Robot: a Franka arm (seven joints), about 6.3 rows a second.
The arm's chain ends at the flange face. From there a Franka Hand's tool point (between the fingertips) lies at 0.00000 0.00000 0.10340 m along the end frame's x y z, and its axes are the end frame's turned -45 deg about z.
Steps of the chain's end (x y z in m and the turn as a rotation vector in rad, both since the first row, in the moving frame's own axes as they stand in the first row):
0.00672 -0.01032 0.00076 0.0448 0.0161 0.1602
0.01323 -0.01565 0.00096 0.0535 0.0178 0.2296
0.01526 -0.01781 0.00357 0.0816 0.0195 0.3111
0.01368 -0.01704 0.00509 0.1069 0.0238 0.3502
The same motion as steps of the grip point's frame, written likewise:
0.01665 -0.00428 0.00064 0.0203 0.0431 0.1602
0.02588 -0.00370 0.00080 0.0252 0.0504 0.2296
0.03135 -0.00513 0.00321 0.0439 0.0715 0.3111
0.03212 -0.00666 0.00448 0.0588 0.0924 0.3502

